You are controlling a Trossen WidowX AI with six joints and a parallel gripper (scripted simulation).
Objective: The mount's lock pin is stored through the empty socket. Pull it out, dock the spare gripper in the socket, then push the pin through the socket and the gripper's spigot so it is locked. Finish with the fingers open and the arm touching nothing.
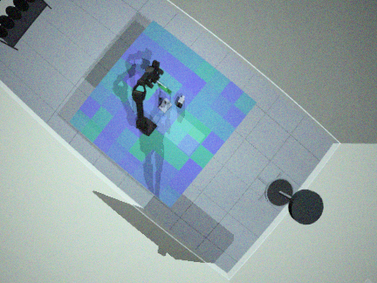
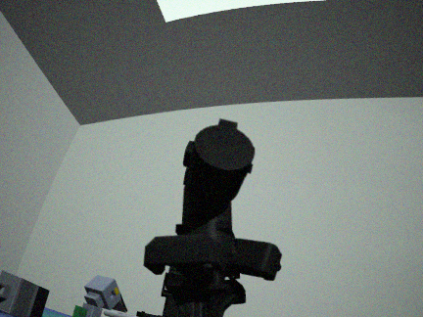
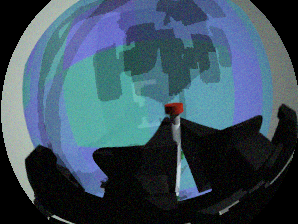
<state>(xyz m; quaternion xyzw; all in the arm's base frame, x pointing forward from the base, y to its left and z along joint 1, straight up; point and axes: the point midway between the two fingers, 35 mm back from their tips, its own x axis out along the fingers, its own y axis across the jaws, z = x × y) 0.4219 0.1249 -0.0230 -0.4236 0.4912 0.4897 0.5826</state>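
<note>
My gripper tip is 20 mm past the green upright piece and 100 mm to the left of it. Also, from my gripper tip: spare gripper: 60 mm behind, 300 mm to the right; mount: 150 mm behind, 190 mm to the right, 30 mm above.
</note>
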